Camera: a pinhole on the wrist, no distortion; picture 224 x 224 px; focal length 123.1 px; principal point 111.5 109.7 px. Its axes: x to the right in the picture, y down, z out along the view. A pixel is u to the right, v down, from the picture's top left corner.
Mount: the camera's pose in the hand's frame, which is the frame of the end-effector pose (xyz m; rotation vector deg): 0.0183 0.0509 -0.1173 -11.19 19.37 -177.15
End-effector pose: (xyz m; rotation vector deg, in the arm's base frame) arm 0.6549 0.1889 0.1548 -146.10 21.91 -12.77
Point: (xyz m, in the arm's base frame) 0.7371 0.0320 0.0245
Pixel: outside the picture
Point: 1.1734 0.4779 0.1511
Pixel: 35 185
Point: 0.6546 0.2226 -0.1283
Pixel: 146 53
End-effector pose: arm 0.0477 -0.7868 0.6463 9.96 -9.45 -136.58
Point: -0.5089 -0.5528 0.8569
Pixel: 83 207
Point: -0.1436 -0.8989 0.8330
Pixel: 63 108
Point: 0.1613 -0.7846 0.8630
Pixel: 181 52
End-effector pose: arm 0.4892 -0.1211 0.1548 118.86 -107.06 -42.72
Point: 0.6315 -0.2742 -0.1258
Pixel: 56 195
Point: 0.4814 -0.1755 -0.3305
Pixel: 99 145
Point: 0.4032 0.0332 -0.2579
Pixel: 148 130
